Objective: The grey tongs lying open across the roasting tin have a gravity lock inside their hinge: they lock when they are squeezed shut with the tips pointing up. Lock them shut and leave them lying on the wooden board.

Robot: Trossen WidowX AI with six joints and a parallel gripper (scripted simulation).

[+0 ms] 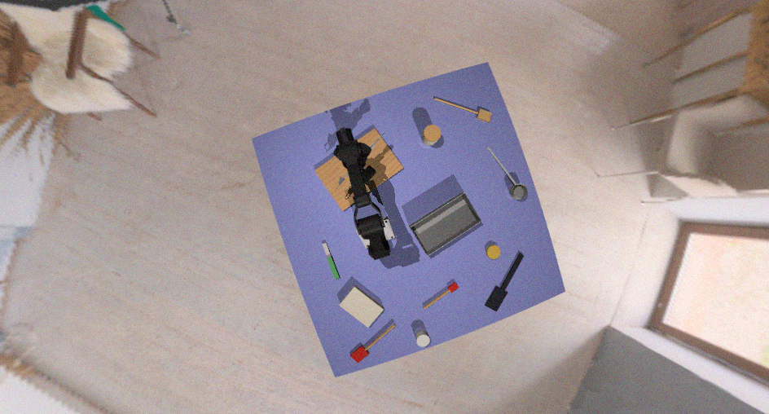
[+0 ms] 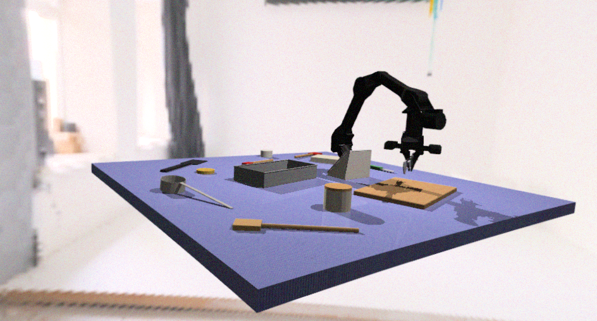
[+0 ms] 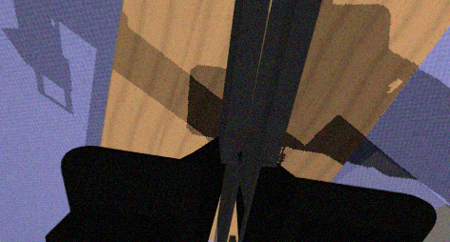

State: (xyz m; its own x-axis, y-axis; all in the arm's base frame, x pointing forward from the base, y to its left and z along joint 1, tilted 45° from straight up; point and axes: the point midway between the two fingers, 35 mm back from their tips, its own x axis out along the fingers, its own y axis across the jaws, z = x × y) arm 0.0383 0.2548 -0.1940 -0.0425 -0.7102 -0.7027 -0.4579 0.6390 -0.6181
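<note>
Right now the wooden board is 70 mm below my gripper tip. The rest, counted from my gripper tip: wooden lid (380 mm ahead, 50 mm below, 20 mm to the left); roasting tin (400 mm to the right, 280 mm ahead, 50 mm below); cream block (630 mm to the right, 240 mm behind, 70 mm below).
</note>
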